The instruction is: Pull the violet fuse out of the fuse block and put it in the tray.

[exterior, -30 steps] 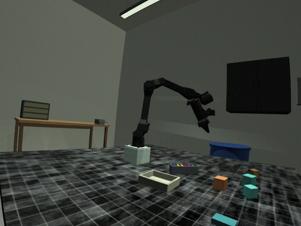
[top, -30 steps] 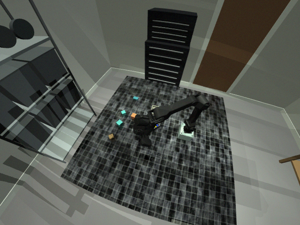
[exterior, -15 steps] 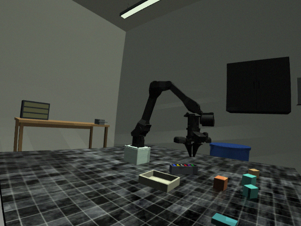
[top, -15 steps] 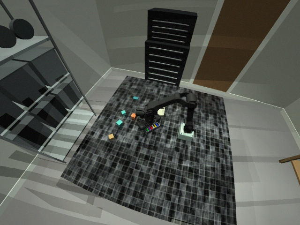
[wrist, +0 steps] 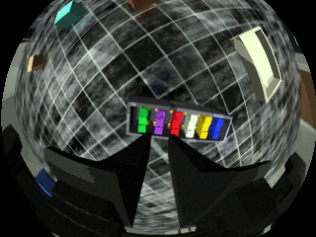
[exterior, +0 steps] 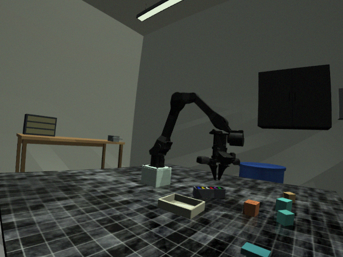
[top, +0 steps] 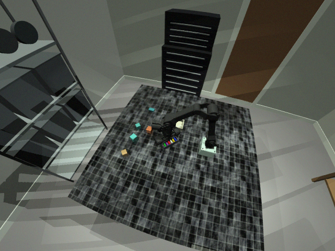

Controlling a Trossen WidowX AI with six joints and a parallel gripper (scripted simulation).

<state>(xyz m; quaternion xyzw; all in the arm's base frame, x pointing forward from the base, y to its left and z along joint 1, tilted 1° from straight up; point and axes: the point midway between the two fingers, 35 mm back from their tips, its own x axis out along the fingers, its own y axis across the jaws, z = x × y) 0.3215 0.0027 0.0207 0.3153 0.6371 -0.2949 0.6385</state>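
The violet fuse is 50 mm below my gripper tip. From my gripper tip the other things lie so: cream tray 220 mm to the right, 70 mm below, 60 mm behind.
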